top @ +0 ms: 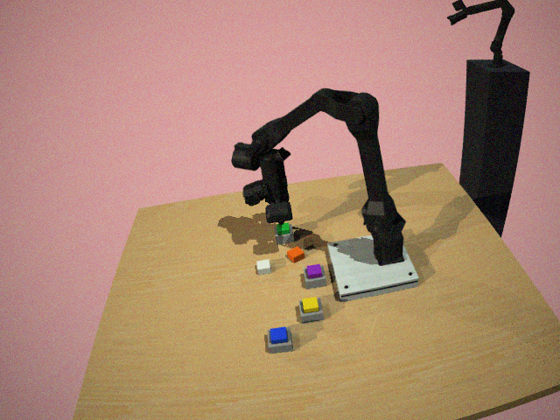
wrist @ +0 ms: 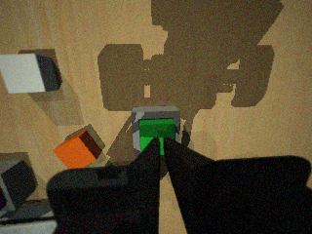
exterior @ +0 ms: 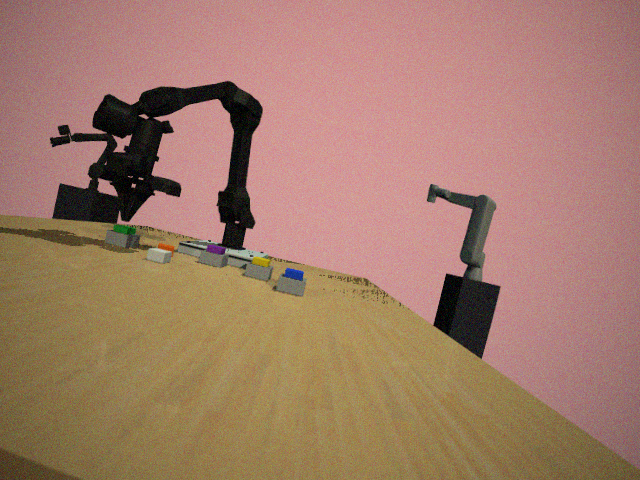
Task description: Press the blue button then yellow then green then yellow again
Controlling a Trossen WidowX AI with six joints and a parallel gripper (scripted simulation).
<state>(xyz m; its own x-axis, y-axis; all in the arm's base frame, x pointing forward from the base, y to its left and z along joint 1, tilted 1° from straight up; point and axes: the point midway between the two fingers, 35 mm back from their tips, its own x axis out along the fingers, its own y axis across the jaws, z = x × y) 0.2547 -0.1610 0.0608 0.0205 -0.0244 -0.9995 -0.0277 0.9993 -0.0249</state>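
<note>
Right now my gripper tip is 20 mm above the green button. Also, from my gripper tip: grey block: 120 mm to the left, 50 mm ahead, 40 mm below; purple button: 180 mm to the left, 70 mm behind, 20 mm below; orange block: 90 mm to the left, 40 mm below, 30 mm behind.
</note>
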